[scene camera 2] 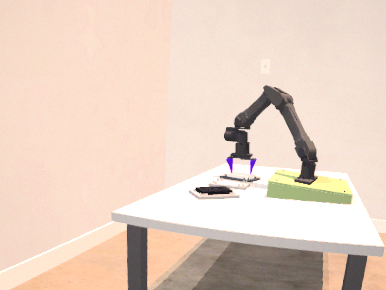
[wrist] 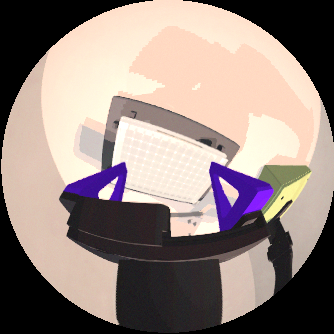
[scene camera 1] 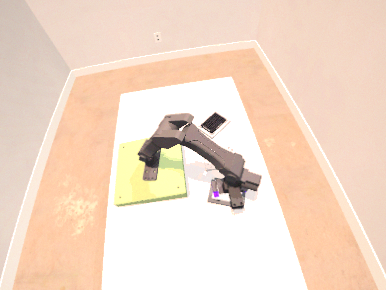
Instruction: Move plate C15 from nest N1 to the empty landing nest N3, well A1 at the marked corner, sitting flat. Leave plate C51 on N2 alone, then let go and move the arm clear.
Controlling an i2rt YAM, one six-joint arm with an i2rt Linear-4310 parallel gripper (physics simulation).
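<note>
A white gridded plate (scene camera 1: pixel 224 197) (scene camera 2: pixel 242 176) (wrist: pixel 160 150) sits on a dark grey nest (scene camera 1: pixel 218 202) (wrist: pixel 165 111). A black plate (scene camera 1: pixel 215 122) (scene camera 2: pixel 214 190) sits on a white nest (scene camera 1: pixel 214 135) (scene camera 2: pixel 226 195). A pale nest (scene camera 2: pixel 234 184) lies between them with no plate on it, partly hidden by the arm in scene camera 1. Plate and nest labels cannot be read. My gripper (scene camera 1: pixel 230 193) (scene camera 2: pixel 241 173) (wrist: pixel 167 165) is open, pointing down. Its purple fingertips are apart over the white plate, toward its near side in the wrist view. Contact with the plate cannot be told.
A green base block (scene camera 1: pixel 130 190) (scene camera 2: pixel 310 193) (wrist: pixel 289 195) carries the arm beside the nests. All stand on the white table (scene camera 1: pixel 150 240) (scene camera 2: pixel 175 220). The forearm passes above the area between the base block and the dark nest.
</note>
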